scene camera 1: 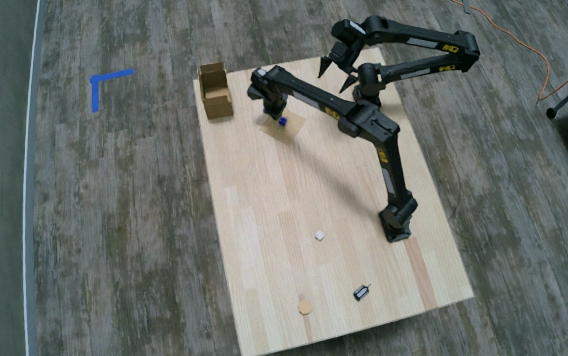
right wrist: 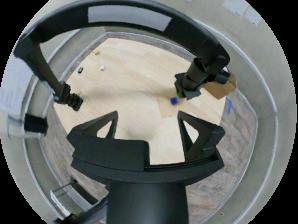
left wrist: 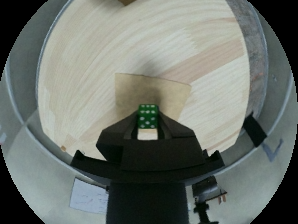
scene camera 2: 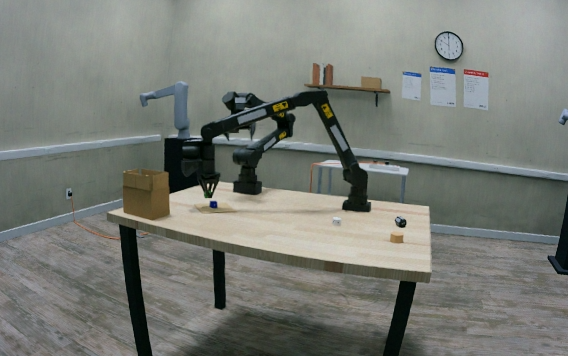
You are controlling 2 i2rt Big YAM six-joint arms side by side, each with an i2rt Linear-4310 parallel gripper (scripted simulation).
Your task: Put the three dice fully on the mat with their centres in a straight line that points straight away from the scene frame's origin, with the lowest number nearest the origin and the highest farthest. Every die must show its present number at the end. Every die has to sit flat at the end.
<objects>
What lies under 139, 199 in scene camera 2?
A cardboard box.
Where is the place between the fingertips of the left gripper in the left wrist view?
147, 113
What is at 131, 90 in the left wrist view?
A tan mat.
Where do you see a cardboard box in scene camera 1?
215, 83
</objects>
